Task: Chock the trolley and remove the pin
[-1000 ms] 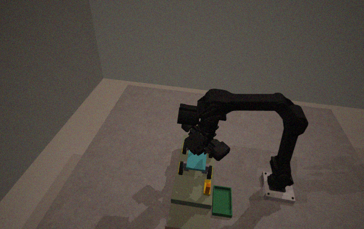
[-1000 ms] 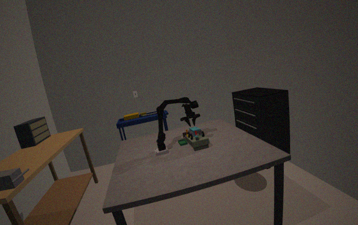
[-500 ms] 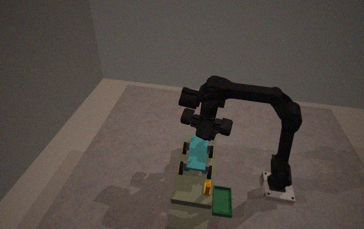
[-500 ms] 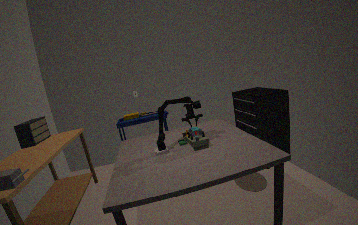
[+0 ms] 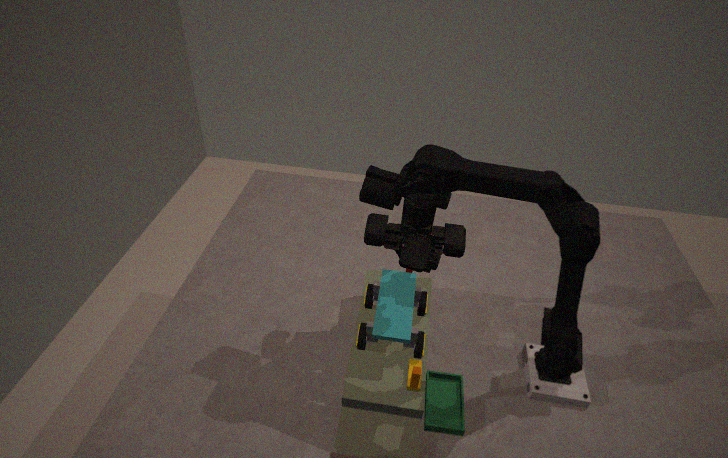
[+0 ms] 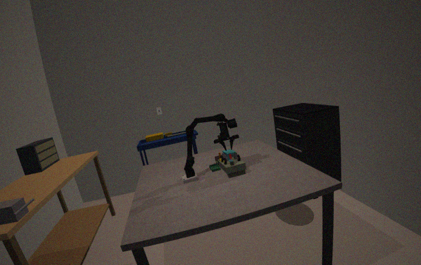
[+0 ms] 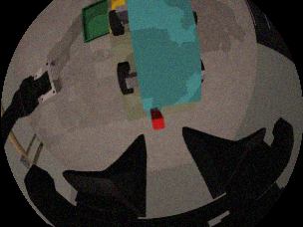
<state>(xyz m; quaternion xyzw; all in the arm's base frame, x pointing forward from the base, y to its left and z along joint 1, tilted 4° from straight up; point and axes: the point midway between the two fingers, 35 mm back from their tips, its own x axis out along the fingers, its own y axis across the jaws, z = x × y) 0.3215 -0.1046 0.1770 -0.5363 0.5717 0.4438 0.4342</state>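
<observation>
My gripper tip is 60 mm above the red-headed stop pin and 20 mm to the left of it. The rest, counted from my gripper tip: yellow chock: 190 mm to the left, 110 mm below, 30 mm behind; then green tray: 200 mm to the left, 200 mm below, 90 mm behind; then trolley: 90 mm to the left, 80 mm below, 20 mm ahead.
</observation>
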